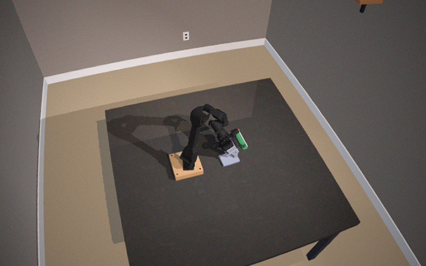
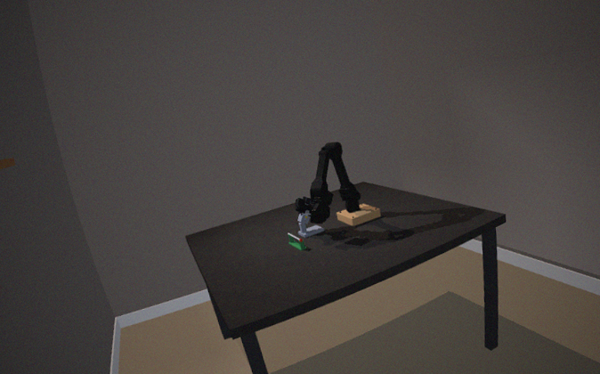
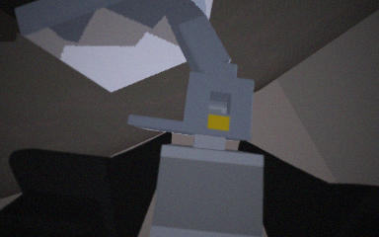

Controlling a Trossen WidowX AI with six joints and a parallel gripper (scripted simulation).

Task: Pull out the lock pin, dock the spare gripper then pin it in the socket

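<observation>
Now: gripper tip 2 cm past the spare gripper, 1 cm to the right of it and 3 cm below it. From my gripper tip the other things lie so: green strip 8 cm ahead, 15 cm to the left, 8 cm below; grey mount 2 cm to the left, 5 cm below.
</observation>
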